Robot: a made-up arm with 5 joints.
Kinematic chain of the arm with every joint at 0, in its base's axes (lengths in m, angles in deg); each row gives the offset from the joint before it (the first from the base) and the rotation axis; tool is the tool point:
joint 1: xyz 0 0 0.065 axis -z
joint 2: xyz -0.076 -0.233 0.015 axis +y
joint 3: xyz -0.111 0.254 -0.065 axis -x
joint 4: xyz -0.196 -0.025 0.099 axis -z
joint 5: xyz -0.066 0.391 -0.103 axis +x
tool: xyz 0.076 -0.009 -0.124
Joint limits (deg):
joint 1: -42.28..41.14
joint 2: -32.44..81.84
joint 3: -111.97..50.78
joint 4: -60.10..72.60
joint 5: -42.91..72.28
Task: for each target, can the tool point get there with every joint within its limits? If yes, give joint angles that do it. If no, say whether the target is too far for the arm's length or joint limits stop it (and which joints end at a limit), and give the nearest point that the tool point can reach.
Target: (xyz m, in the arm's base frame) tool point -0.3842 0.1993 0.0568
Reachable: yes | joints -13.69 53.34 5.94 28.59 -15.04
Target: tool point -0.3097 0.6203 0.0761
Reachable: yes | joints 30.71 37.79 20.06 -12.92 33.64
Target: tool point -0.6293 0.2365 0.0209
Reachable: yes | joints -2.56 9.42 -8.00 -42.29 -22.56
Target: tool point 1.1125 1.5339 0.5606
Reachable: no: too far | nearest point 0.1944 0.4976 0.4244 | short by 1.391 m
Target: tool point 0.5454 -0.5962 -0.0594
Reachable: no: joint limits stop it (at a limit: joint 2, joint 3, joint 5) | nearest point 0.1770 -0.1934 0.1742 | short by 0.594 m
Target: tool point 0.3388 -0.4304 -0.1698
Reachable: no: joint limits stop it (at a limit: joint 1, joint 2, joint 3) | nearest point 0.1652 -0.0684 -0.0706 | short by 0.414 m
